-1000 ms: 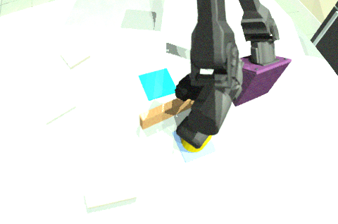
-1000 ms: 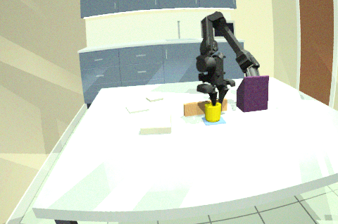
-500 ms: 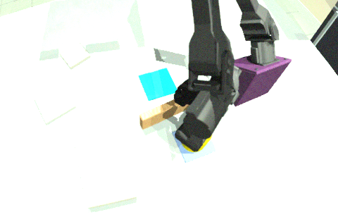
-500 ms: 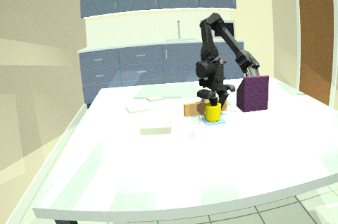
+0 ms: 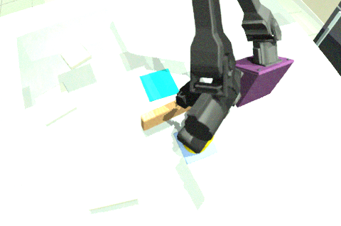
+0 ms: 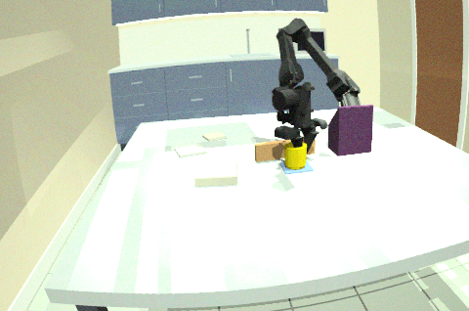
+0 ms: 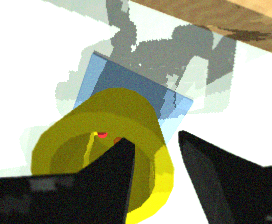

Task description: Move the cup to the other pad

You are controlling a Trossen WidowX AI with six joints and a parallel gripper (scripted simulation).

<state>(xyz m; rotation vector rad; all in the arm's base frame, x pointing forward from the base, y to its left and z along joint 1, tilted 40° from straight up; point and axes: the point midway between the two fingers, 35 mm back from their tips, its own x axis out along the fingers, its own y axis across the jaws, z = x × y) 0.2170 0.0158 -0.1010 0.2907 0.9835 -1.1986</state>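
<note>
My gripper tip is now 20 mm short of the cup and 10 mm to the right of it. Round my gripper tip: wooden bar 30 mm ahead, 90 mm to the right, 20 mm below; light blue pad 20 mm ahead, 20 mm to the left, 40 mm below; cyan pad 40 mm ahead, 190 mm to the right, 40 mm below.
</note>
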